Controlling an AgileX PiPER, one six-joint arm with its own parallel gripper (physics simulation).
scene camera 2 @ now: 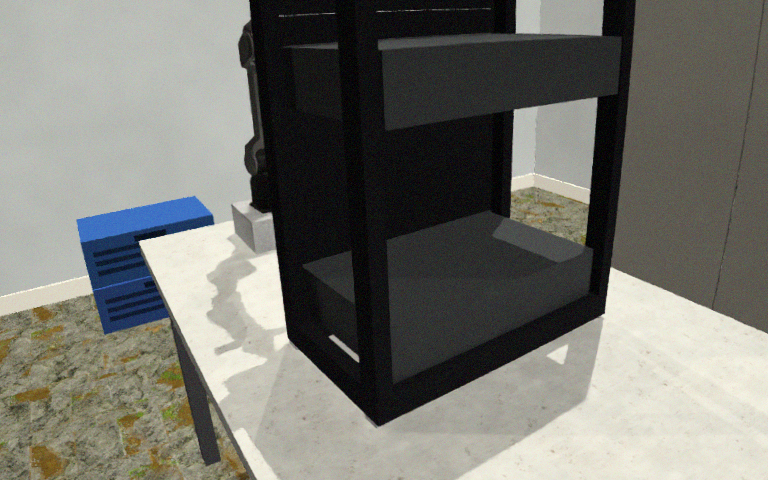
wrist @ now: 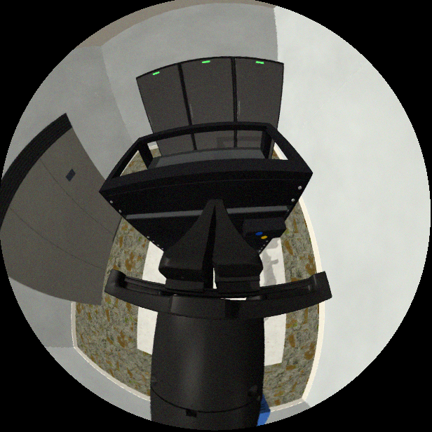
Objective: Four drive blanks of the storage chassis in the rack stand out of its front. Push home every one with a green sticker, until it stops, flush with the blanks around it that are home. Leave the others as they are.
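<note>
The black rack (scene camera 2: 365, 226) (wrist: 215, 172) stands on the table; scene camera 2 shows it from behind, with a grey upper chassis (scene camera 2: 498, 76) and lower chassis (scene camera 2: 487, 311). In the wrist view, a dark block (wrist: 265, 225) stands out of the rack's front at the right, with a blue sticker (wrist: 259, 233) and a yellow sticker (wrist: 264, 237). No green sticker shows on the rack's front. My gripper (wrist: 216, 207) is shut and empty, its tips together in front of the rack. The fingers cover part of the front; contact cannot be told. In scene camera 2 the gripper does not show.
The arm (scene camera 2: 256, 101) stands on a grey pedestal (scene camera 2: 254, 229) at the table's (scene camera 2: 186, 283) far end. A blue cabinet (scene camera 2: 147, 217) stands beyond the table edge. Tall grey cabinets (wrist: 215, 95) with green lights stand behind the rack, and another grey cabinet (wrist: 55, 215) is at the left.
</note>
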